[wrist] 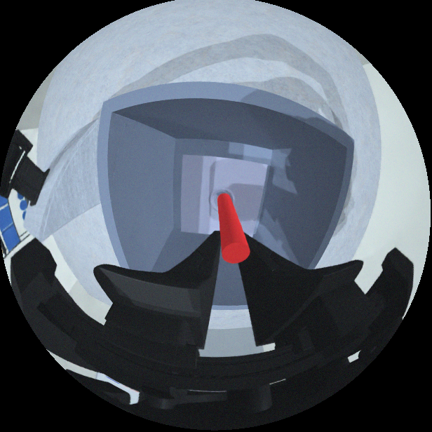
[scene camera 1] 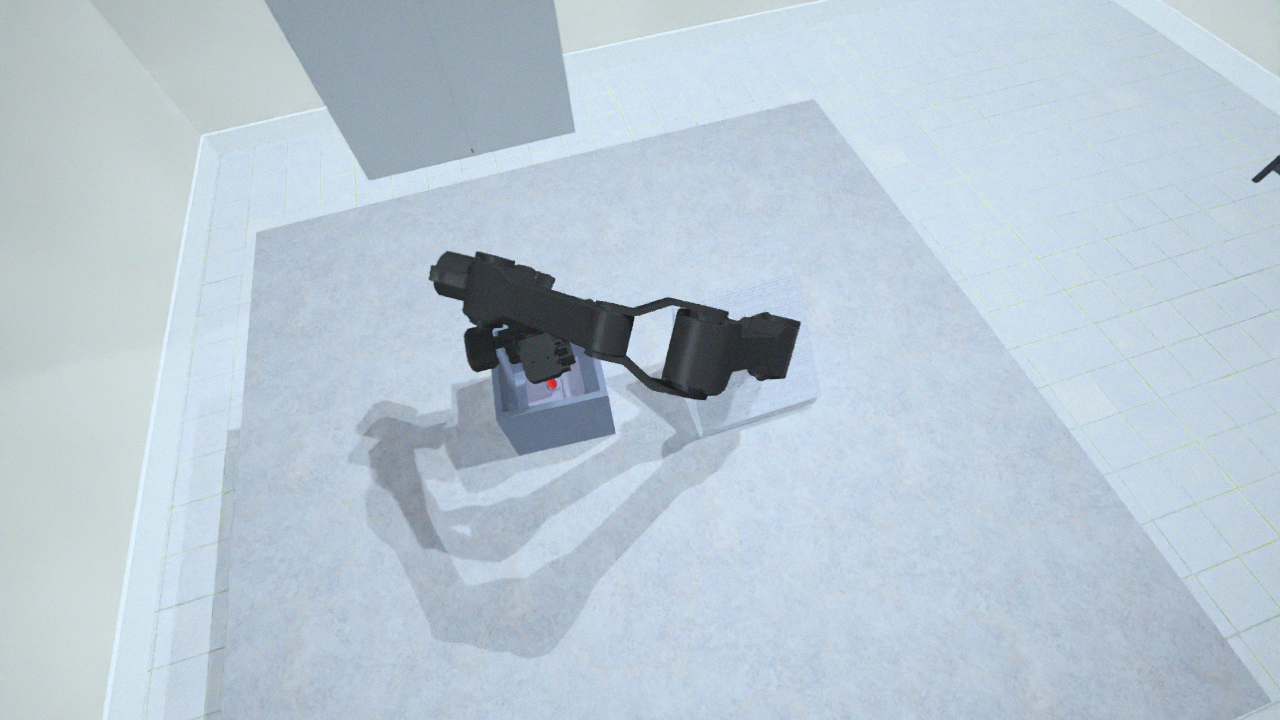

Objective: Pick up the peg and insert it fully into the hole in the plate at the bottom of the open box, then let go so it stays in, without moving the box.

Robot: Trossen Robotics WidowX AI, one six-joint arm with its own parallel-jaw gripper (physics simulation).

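The red peg [scene camera 1: 551,384] [wrist: 233,232] is held between the fingertips of my gripper [wrist: 227,236], its far end pointing down into the open box. The blue-grey box [scene camera 1: 563,426] [wrist: 142,170] stands on the table below the gripper. The pale plate [wrist: 245,175] lies at the box's bottom. The hole [wrist: 214,200] shows as a ring around the peg's far end in the wrist view, partly covered by the peg. Whether the peg's tip is in the hole or above it, I cannot tell. In the scene view the arm hides the fingertips and part of the box.
The arm [scene camera 1: 546,308] reaches over the box from its base at the right. A pale, low slab [scene camera 1: 760,407] lies under the arm's base, to the right of the box. A grey panel [scene camera 1: 447,80] stands behind the table [scene camera 1: 805,555].
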